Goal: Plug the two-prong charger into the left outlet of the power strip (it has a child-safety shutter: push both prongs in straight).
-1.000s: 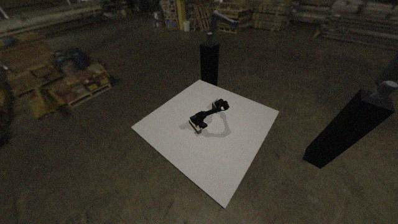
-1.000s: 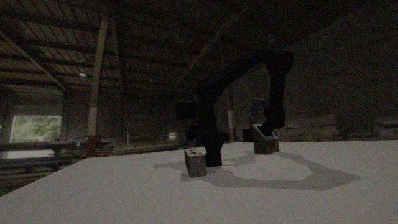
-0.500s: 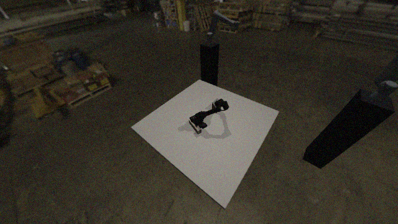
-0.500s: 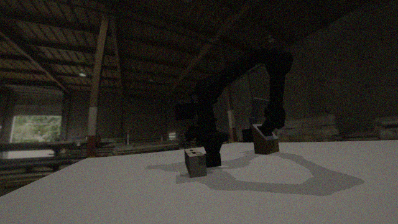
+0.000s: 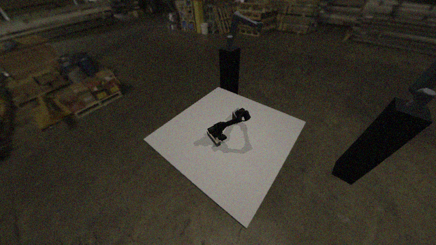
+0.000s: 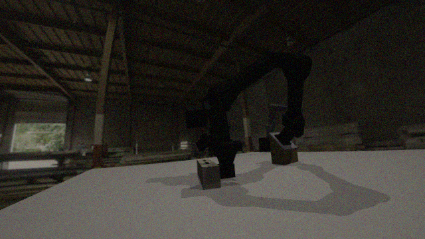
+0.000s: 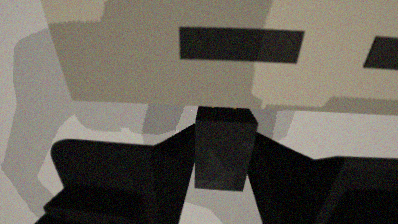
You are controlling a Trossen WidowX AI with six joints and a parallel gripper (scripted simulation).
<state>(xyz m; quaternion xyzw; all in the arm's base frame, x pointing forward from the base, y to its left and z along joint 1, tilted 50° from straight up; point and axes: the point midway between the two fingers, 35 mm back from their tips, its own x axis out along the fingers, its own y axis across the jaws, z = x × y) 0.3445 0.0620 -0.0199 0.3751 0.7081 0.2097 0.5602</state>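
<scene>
Now: gripper tip 2 cm short of the box-shaped charger and 1 cm below it.
</scene>
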